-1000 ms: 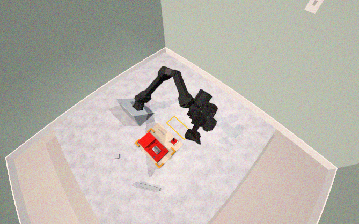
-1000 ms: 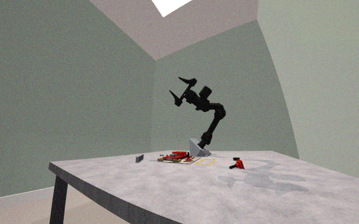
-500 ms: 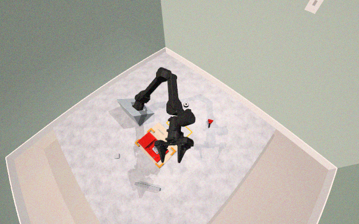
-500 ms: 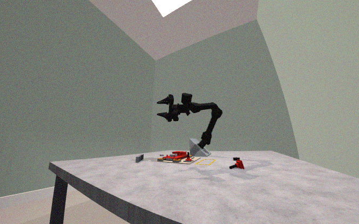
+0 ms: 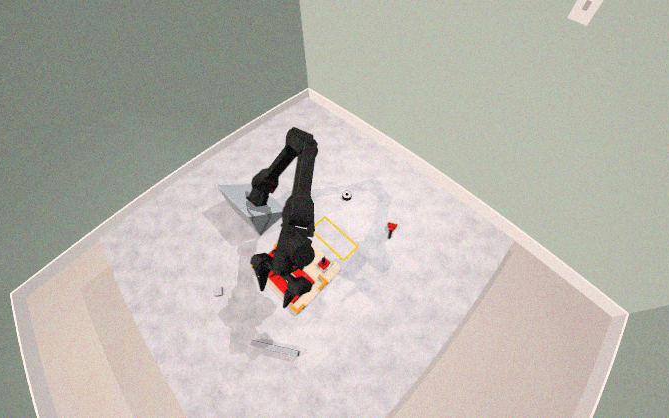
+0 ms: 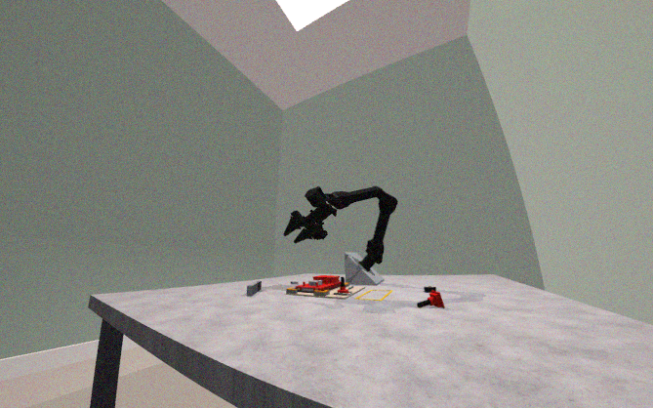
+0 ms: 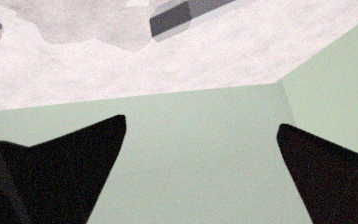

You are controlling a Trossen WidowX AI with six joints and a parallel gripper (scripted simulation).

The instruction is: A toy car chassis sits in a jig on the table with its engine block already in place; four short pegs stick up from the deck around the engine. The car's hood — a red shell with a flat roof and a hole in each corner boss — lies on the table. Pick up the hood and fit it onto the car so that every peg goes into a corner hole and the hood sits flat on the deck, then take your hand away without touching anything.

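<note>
The red hood lies 15 cm behind my gripper tip, 10 cm to the left of it and 16 cm below it. The rest, counted from my gripper tip: engine block 5 cm behind, 10 cm to the left, 18 cm below; small ring 13 cm behind, 51 cm to the left, 20 cm below.
</note>
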